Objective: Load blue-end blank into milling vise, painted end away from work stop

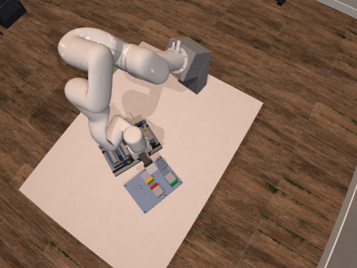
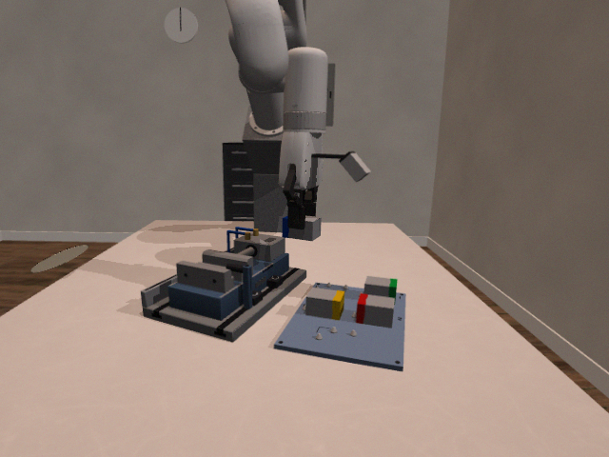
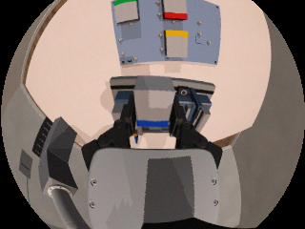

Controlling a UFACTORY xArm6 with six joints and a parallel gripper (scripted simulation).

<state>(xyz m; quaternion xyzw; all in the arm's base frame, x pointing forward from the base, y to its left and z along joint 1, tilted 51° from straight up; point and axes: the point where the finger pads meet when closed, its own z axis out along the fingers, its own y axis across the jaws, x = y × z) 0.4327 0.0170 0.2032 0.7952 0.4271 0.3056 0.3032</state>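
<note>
Now: hand 20 mm short of the fixed jaw, 180 mm to the left of it and 90 mm above it. From my hand the other things lie so: yellow-ended blank: 80 mm ahead, 20 mm to the left, 140 mm below; then work stop post: 40 mm ahead, 110 mm to the right, 110 mm below; then blue-ended blank: 20 mm below.
</note>
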